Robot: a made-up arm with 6 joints. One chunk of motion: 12 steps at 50 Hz.
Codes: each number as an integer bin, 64 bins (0 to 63) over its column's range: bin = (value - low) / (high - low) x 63, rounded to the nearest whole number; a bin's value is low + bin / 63 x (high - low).
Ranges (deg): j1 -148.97..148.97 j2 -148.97..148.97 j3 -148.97..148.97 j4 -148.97..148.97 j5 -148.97..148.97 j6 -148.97..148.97
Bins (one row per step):
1: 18 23 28 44 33 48
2: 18 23 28 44 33 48
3: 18 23 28 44 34 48
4: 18 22 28 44 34 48
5: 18 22 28 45 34 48
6: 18 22 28 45 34 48
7: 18 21 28 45 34 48
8: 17 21 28 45 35 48
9: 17 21 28 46 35 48
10: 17 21 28 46 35 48
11: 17 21 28 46 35 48
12: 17 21 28 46 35 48
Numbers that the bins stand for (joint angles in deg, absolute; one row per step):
1: -63.84 -40.20 -16.55 59.12 7.09 78.03
2: -63.84 -40.20 -16.55 59.12 7.09 78.03
3: -63.84 -40.20 -16.55 59.12 11.82 78.03
4: -63.84 -44.93 -16.55 59.12 11.82 78.03
5: -63.84 -44.93 -16.55 63.84 11.82 78.03
6: -63.84 -44.93 -16.55 63.84 11.82 78.03
7: -63.84 -49.66 -16.55 63.84 11.82 78.03
8: -68.57 -49.66 -16.55 63.84 16.55 78.03
9: -68.57 -49.66 -16.55 68.57 16.55 78.03
10: -68.57 -49.66 -16.55 68.57 16.55 78.03
11: -68.57 -49.66 -16.55 68.57 16.55 78.03
12: -68.57 -49.66 -16.55 68.57 16.55 78.03

